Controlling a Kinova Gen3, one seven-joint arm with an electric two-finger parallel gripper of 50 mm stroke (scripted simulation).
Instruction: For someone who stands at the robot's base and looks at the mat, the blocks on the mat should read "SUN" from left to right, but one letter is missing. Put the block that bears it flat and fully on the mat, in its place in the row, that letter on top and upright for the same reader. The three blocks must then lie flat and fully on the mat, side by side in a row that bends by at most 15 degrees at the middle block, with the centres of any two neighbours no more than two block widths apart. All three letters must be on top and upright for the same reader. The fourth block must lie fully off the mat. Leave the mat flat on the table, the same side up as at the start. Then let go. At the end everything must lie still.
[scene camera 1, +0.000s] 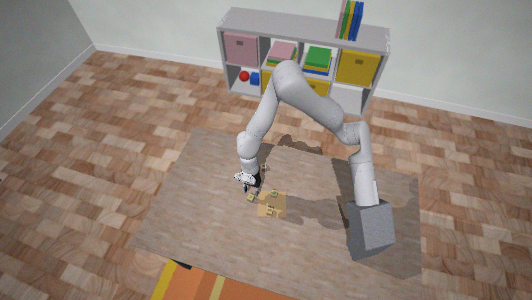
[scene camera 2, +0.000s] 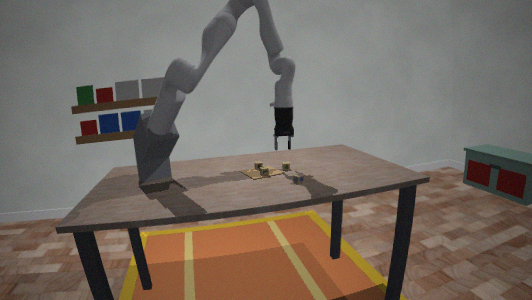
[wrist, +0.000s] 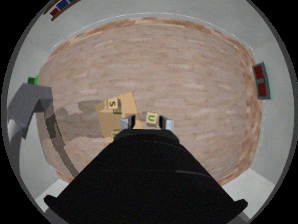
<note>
The pictures show: the gripper and a tan mat.
</note>
